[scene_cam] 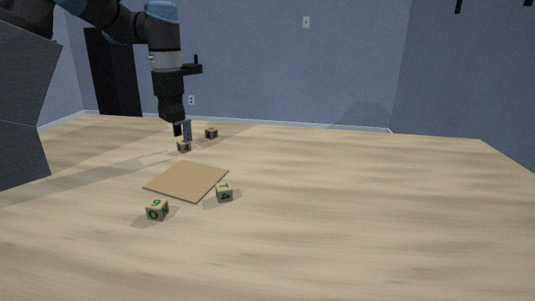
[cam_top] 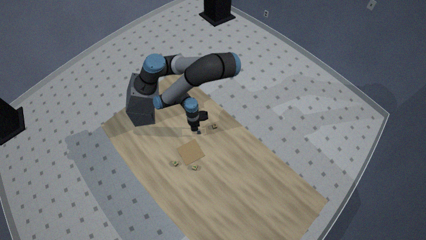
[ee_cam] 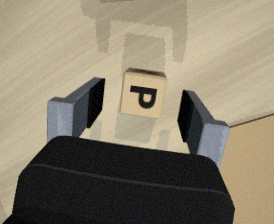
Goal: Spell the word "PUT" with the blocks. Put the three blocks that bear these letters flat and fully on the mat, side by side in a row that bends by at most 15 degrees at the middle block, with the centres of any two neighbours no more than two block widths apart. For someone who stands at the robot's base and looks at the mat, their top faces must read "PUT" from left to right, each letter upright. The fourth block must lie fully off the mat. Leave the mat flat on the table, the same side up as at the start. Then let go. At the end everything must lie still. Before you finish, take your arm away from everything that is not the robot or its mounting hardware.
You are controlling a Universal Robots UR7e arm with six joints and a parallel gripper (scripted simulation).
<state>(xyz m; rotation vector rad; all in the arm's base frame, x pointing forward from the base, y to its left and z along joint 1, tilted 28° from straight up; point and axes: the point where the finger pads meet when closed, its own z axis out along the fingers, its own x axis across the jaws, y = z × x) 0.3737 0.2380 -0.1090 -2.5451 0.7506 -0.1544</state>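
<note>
My hand is 4 cm above the P block. Round my hand: tan mat: 13 cm to the right, 9 cm ahead, 5 cm below; then U block: 11 cm to the left, 4 cm below, 3 cm ahead; then T block: 20 cm ahead, 17 cm to the right, 4 cm below.
</note>
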